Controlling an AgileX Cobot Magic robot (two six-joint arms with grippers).
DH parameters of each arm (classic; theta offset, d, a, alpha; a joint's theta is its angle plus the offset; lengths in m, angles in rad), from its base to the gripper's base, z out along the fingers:
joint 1: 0 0.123 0 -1.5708
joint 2: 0.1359 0 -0.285 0
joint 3: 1.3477 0 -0.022 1.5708
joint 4: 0 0.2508 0 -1.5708
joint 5: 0 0 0.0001 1.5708
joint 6: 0 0.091 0 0
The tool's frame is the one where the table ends.
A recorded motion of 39 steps. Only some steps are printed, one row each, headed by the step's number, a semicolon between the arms.
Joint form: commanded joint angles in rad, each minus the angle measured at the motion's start. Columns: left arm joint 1, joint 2, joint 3, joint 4, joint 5, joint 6; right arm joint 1, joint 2, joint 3, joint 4, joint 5, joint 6.
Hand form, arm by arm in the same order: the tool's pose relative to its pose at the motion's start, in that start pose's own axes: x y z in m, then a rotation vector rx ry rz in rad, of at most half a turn. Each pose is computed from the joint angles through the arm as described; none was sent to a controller.
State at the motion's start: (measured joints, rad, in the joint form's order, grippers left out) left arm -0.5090 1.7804 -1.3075 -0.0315 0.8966 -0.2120; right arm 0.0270 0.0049 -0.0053 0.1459 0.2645 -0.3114
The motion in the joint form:
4: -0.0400 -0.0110 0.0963 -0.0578 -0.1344 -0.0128; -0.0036 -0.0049 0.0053 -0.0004 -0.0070 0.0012
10: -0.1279 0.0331 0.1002 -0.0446 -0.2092 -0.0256; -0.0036 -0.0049 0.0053 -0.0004 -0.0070 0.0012
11: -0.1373 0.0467 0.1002 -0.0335 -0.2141 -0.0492; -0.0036 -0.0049 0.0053 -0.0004 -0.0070 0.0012
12: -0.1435 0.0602 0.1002 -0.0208 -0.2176 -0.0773; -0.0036 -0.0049 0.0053 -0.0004 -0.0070 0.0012
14: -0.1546 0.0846 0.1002 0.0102 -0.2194 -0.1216; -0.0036 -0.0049 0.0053 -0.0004 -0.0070 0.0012
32: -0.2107 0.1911 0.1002 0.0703 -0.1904 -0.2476; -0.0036 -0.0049 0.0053 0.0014 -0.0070 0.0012
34: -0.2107 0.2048 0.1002 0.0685 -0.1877 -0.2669; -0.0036 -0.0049 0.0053 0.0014 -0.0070 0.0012
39: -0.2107 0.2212 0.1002 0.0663 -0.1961 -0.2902; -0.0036 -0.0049 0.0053 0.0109 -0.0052 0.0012
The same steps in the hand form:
4: 0.0147 -0.0143 0.0155 0.0604 -0.0348 -0.0176; 0.0009 -0.0001 0.0001 0.0057 -0.0057 0.0014
10: 0.0201 -0.0447 0.0322 0.0814 -0.0531 0.0591; 0.0009 -0.0001 0.0001 0.0057 -0.0057 0.0014
11: 0.0212 -0.0473 0.0372 0.0747 -0.0451 0.0525; 0.0009 -0.0001 0.0001 0.0057 -0.0057 0.0014
12: 0.0220 -0.0487 0.0422 0.0658 -0.0368 0.0396; 0.0009 -0.0001 0.0001 0.0057 -0.0057 0.0014
14: 0.0239 -0.0506 0.0513 0.0429 -0.0201 0.0295; 0.0009 -0.0001 0.0001 0.0057 -0.0057 0.0014
32: 0.0406 -0.0635 0.0897 -0.0323 0.0948 0.0066; 0.0009 -0.0001 0.0001 0.0052 -0.0058 0.0032
34: 0.0421 -0.0631 0.0946 -0.0394 0.1098 -0.0137; 0.0009 -0.0001 0.0001 0.0052 -0.0058 0.0032
39: 0.0430 -0.0631 0.1006 -0.0428 0.1172 -0.0383; 0.0010 0.0002 0.0001 0.0023 -0.0049 0.0124

